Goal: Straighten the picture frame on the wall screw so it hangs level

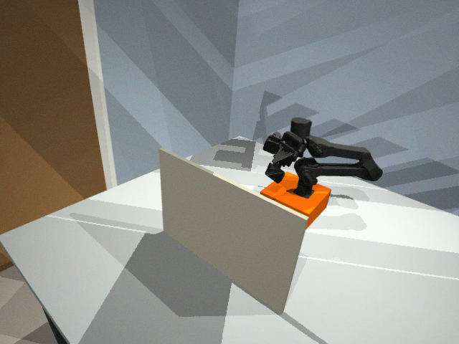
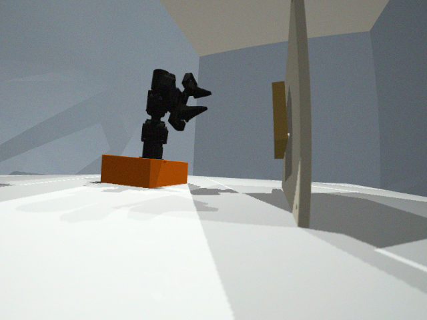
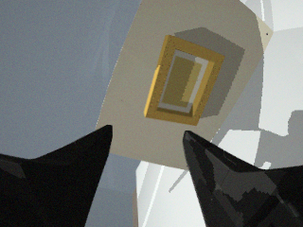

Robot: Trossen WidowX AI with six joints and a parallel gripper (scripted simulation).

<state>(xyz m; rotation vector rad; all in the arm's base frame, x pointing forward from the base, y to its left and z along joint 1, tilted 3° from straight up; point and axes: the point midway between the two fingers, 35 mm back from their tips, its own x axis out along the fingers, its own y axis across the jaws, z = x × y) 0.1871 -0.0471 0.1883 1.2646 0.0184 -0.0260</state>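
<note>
Right now the yellow picture frame is 200 mm ahead of my gripper tip, 90 mm below it and 30 mm to the right of it. Round my gripper tip: wall panel (210 mm ahead, 100 mm below, 20 mm to the right).
</note>
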